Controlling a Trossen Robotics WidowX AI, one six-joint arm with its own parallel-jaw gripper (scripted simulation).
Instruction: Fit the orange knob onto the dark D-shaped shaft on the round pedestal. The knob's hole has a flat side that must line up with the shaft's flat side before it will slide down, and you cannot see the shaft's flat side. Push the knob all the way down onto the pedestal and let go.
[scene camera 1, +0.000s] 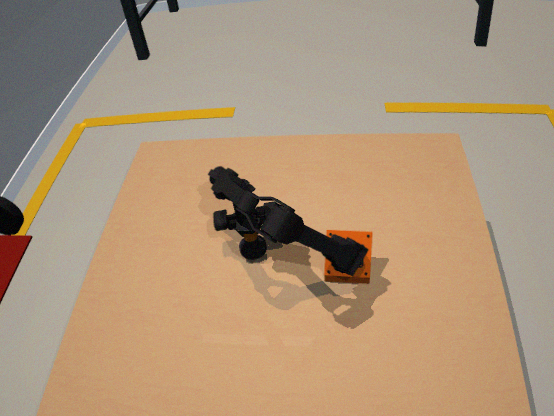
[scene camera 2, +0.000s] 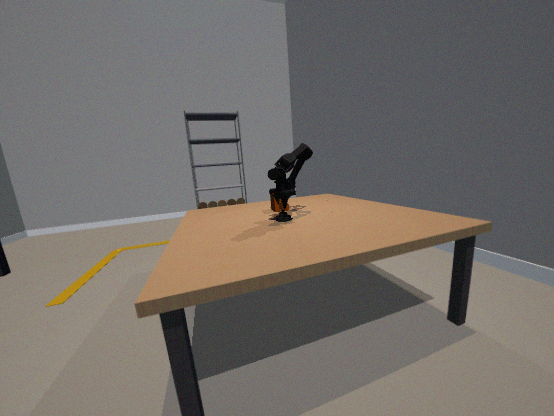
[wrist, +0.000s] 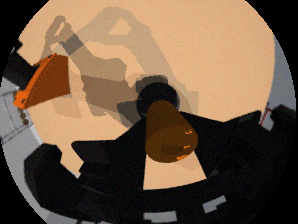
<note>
In view: the gripper (scene camera 1: 250, 234), an orange knob (wrist: 169, 138) and a pedestal (wrist: 151, 93).
The gripper shows as well in the wrist view (wrist: 162, 117).
</note>
